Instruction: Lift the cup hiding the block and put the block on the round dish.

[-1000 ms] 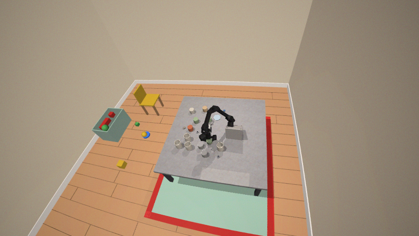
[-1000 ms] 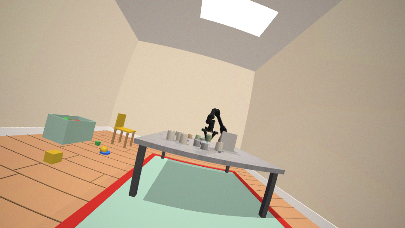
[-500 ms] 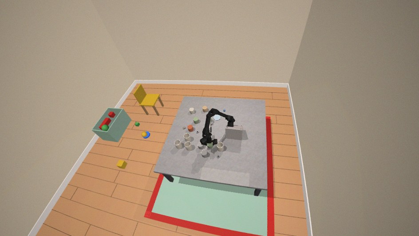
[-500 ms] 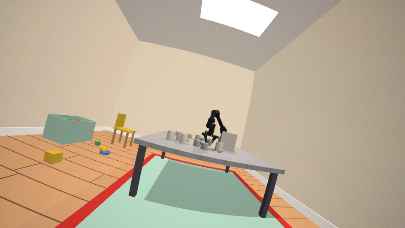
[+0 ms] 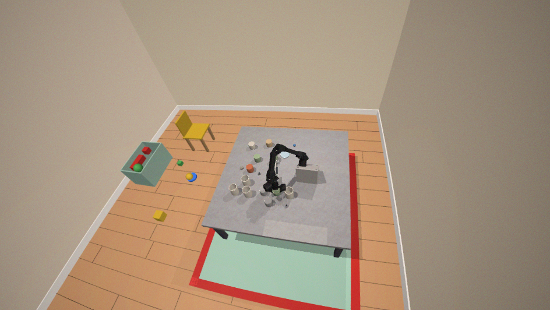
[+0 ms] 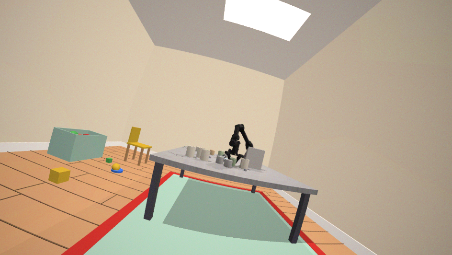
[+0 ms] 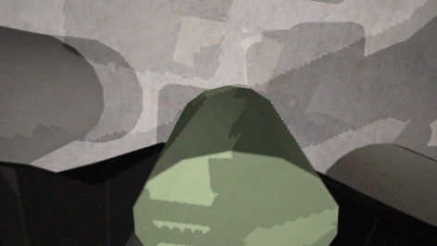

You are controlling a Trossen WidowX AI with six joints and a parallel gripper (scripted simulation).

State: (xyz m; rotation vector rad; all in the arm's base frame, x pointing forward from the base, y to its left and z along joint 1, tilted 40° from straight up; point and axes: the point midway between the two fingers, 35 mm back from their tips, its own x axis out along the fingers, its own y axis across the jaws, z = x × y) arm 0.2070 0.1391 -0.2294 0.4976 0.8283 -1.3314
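Right now the pale mint block is 60 mm ahead of my gripper tip, 130 mm to the right of it and 60 mm above it. The rest, counted from my gripper tip: pale blue round dish 30 mm ahead, 480 mm to the right, 30 mm below; then orange cup 330 mm ahead, 230 mm to the right, 10 mm above.
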